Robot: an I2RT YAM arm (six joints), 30 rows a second.
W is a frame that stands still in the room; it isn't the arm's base.
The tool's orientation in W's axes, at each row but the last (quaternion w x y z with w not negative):
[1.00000, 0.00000, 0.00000, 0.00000]
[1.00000, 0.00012, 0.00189, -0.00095]
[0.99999, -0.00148, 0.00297, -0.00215]
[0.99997, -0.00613, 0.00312, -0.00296]
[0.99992, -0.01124, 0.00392, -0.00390]
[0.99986, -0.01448, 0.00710, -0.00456]
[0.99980, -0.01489, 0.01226, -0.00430]
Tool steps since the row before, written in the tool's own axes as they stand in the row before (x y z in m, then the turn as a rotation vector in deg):
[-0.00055, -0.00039, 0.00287, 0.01, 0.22, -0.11]
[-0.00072, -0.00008, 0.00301, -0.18, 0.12, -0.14]
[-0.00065, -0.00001, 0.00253, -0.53, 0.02, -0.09]
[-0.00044, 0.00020, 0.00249, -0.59, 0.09, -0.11]
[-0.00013, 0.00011, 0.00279, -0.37, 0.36, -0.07]
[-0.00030, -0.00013, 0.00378, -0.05, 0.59, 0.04]
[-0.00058, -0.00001, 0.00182, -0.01, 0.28, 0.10]
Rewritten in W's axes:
[-0.00055, -0.00039, 0.00287, 0.01, 0.22, -0.11]
[-0.00071, -0.00008, 0.00301, -0.18, 0.12, -0.14]
[-0.00063, 0.00000, 0.00253, -0.53, 0.02, -0.09]
[-0.00042, 0.00023, 0.00249, -0.59, 0.09, -0.11]
[-0.00011, 0.00017, 0.00279, -0.37, 0.36, -0.08]
[-0.00025, -0.00002, 0.00379, -0.04, 0.59, 0.02]
[-0.00054, 0.00005, 0.00183, -0.01, 0.28, 0.09]

